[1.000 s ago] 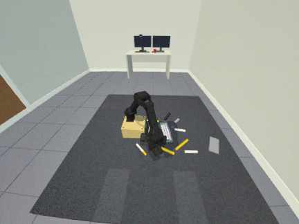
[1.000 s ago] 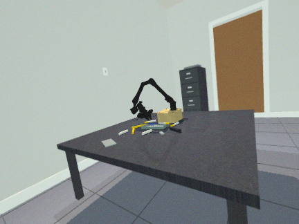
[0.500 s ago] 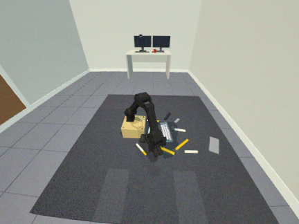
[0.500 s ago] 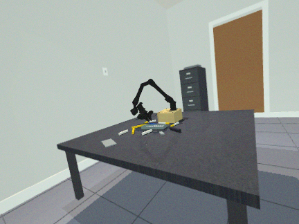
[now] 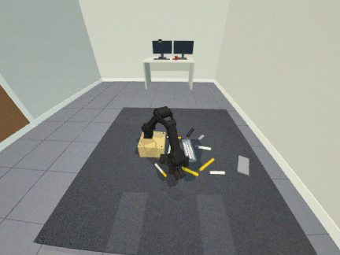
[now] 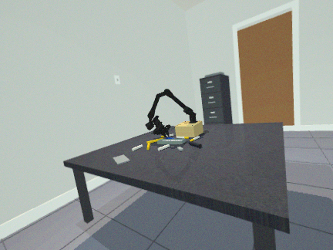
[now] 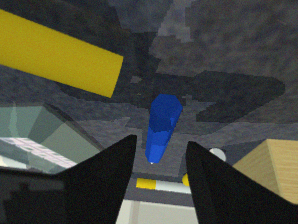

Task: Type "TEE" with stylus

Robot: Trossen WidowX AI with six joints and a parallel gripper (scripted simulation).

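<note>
Right now my gripper tip is 6 cm to the right of the blue stylus, 2 cm above it and 1 cm short of it. From my gripper tip the other things lie so: E key 11 cm ahead, 5 cm to the left, 1 cm below; then L key 12 cm ahead, 3 cm to the left, 1 cm below; then yellow stick 8 cm to the right, 8 cm ahead, 1 cm below.
</note>
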